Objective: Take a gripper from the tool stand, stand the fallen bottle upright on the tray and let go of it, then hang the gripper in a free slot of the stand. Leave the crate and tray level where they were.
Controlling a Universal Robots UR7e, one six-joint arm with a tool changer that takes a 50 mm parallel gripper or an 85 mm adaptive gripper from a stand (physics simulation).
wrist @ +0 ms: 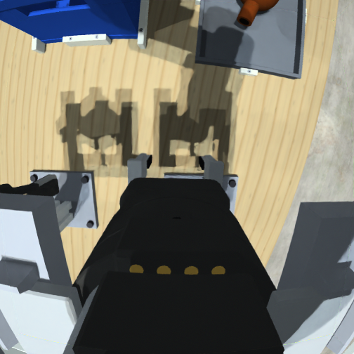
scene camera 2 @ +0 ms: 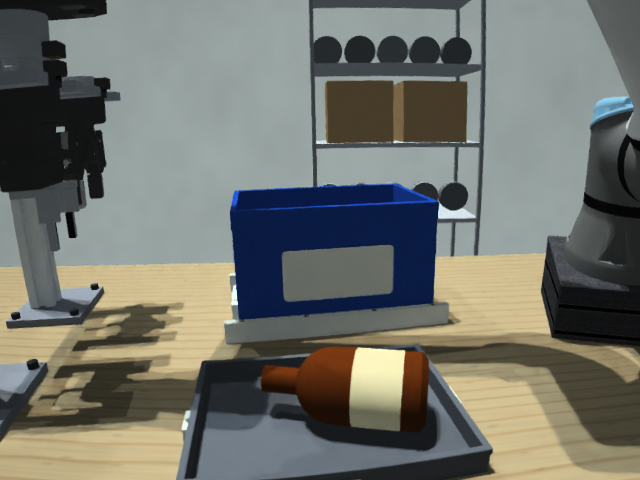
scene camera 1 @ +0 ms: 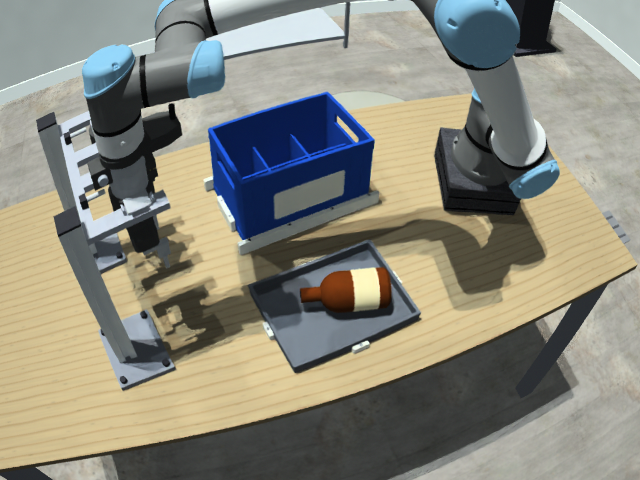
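Seen in the pictures: arm's base, origin of its link: (scene camera 2: 616, 261) (scene camera 1: 482, 159).
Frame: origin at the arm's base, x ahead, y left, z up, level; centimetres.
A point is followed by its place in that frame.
The brown bottle (scene camera 1: 338, 291) {y 15.6, x 44.5, z -1.9 cm} (scene camera 2: 325, 384) {y 16.8, x 44.4, z -3.0 cm} (wrist: 248, 11) with a cream label lies on its side on the grey tray (scene camera 1: 310, 343) {y 19.5, x 51.6, z -8.6 cm} (scene camera 2: 242, 444) {y 17.0, x 52.1, z -8.6 cm} (wrist: 275, 50), its neck towards the tool stand (scene camera 1: 93, 289) {y 9.7, x 84.9, z 13.6 cm} (scene camera 2: 33, 248) {y -18.3, x 86.4, z 1.9 cm} (wrist: 320, 235). The arm's wrist is down at the stand's front slot, over the parallel gripper (scene camera 1: 157, 254) (wrist: 176, 161). That gripper is still between the slot's two arms. Its fingers are apart with no object between them. The arm's end covers part of the gripper's top and some gold contacts; whether they are locked together cannot be told. The blue crate (scene camera 1: 258, 206) {y -5.5, x 50.1, z 1.1 cm} (scene camera 2: 336, 227) {y -5.8, x 39.7, z 5.6 cm} (wrist: 100, 20) stands level.
A second, black gripper (scene camera 2: 95, 155) hangs in the neighbouring slot, close beside the arm's wrist. White rails (scene camera 1: 310, 222) {y -4.6, x 39.8, z -7.3 cm} (scene camera 2: 336, 325) {y -4.6, x 40.1, z -7.7 cm} border the crate. Small white blocks (scene camera 1: 360, 347) {y 24.5, x 44.5, z -7.7 cm} (wrist: 248, 71) edge the tray. The robot's base (scene camera 1: 478, 191) {y 6.7, x 6.2, z -1.6 cm} stands at the right.
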